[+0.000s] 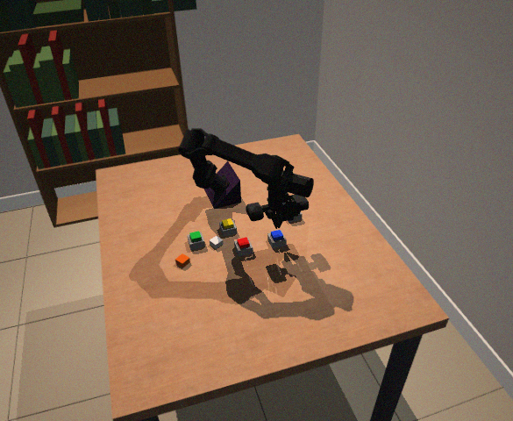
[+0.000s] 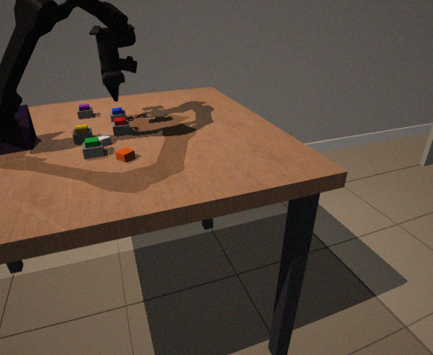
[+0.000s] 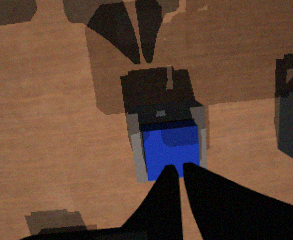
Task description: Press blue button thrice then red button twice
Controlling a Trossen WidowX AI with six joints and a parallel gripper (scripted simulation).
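The blue button is 30 mm below my gripper tip. The rest, counted from my gripper tip: purple button 100 mm behind, 100 mm to the left, 30 mm below; then red button 10 mm behind, 110 mm to the right, 30 mm below; then yellow button 120 mm behind, 130 mm to the right, 30 mm below.
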